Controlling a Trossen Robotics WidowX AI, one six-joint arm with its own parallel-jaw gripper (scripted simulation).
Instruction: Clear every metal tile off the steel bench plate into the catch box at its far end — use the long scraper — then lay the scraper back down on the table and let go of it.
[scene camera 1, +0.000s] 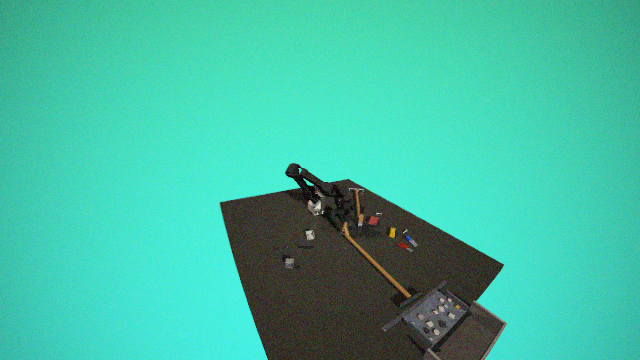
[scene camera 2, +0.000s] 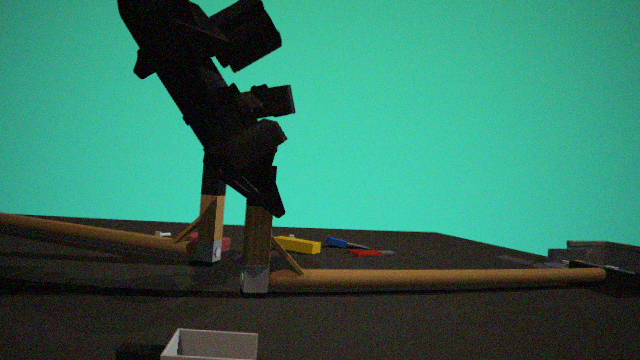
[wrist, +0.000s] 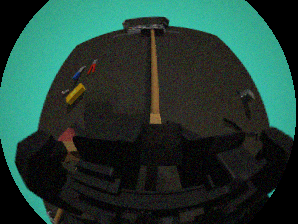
Note:
I see my gripper (scene camera 2: 278, 214).
My gripper is seen too in the wrist view (wrist: 156, 123).

